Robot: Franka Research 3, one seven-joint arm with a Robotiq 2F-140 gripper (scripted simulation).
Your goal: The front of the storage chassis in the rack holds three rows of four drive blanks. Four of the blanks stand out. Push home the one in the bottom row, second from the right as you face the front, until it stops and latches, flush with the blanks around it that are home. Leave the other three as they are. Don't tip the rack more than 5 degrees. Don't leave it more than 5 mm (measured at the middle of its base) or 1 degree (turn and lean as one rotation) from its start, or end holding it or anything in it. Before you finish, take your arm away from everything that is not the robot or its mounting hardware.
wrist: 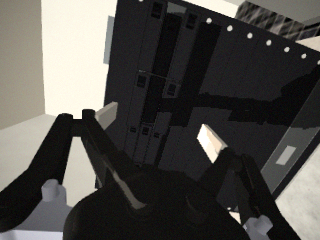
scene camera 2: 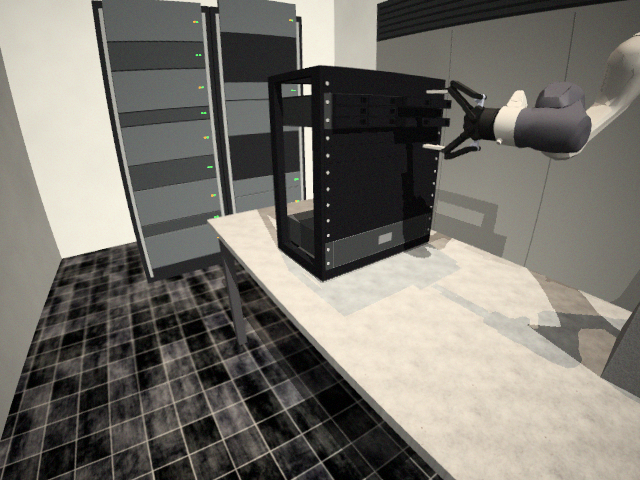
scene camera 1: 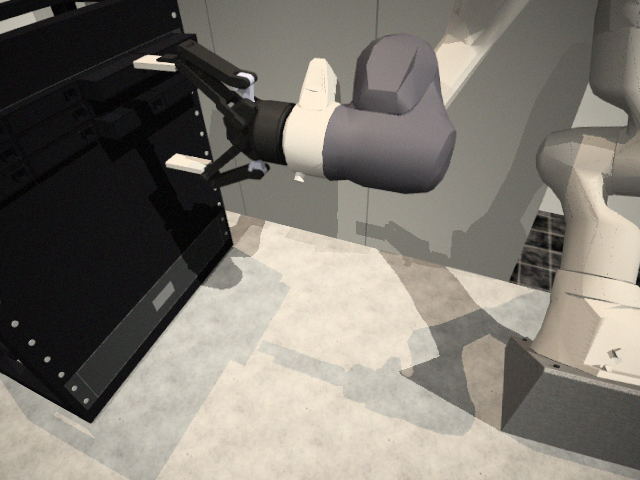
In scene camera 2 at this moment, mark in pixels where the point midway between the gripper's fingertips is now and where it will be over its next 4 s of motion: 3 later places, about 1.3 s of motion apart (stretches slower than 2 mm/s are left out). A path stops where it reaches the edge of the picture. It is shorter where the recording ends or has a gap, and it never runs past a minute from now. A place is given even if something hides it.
The gripper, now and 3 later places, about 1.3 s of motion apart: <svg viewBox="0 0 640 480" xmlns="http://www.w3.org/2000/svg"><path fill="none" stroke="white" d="M427 119L425 122L417 122L412 121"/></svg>
